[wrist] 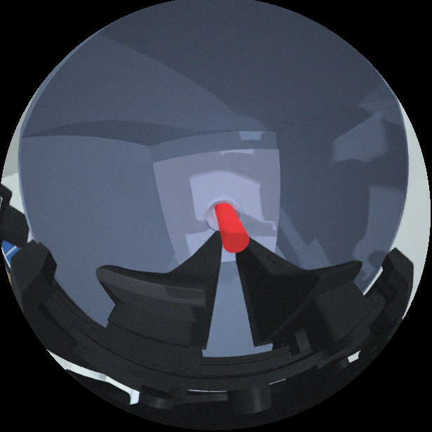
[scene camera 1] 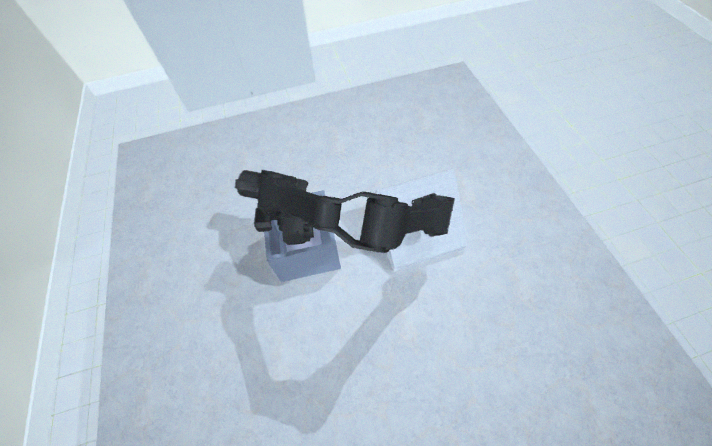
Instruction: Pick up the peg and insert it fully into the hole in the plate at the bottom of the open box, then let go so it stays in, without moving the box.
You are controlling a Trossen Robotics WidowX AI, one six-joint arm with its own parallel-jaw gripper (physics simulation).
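Where they show: arm's base, origin of the base link: (scene camera 1: 426,208).
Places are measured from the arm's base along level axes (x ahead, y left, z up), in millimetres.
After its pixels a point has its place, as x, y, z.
Note:
A red cylindrical peg (wrist: 233,231) is held between the fingertips of my gripper (wrist: 227,236), which is shut on it. The peg's far end lies over the round hole in the pale plate (wrist: 172,175) at the bottom of the box; whether its tip is inside the hole or above it I cannot tell. The blue-grey open box (scene camera 1: 310,262) {310, 23, -39} (wrist: 90,185) stands under the arm in the scene view, and its walls surround the fingers in the wrist view. In the scene view the arm hides the fingertips, the peg and the hole.
The box walls stand close around the gripper on its sides. A pale flat slab (scene camera 1: 430,249) {13, 76, -73} lies under the arm's base end, right of the box. The grey mat (scene camera 1: 472,341) {7, 309, -117} lies under both. A grey-blue panel (scene camera 1: 231,47) stands at the back.

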